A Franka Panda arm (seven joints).
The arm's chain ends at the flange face. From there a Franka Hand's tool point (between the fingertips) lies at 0.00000 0.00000 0.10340 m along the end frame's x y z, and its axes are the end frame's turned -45 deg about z.
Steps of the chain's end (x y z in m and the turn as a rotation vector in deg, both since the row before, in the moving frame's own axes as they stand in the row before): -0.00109 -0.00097 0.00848 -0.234 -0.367 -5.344; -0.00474 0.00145 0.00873 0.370 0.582 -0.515; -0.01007 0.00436 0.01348 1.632 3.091 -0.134
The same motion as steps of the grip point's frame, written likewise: -0.00086 -0.00159 0.00848 0.094 -0.425 -5.344; -0.00316 -0.00206 0.00872 -0.150 0.673 -0.515; -0.00418 -0.00218 0.01329 -1.032 3.340 -0.134
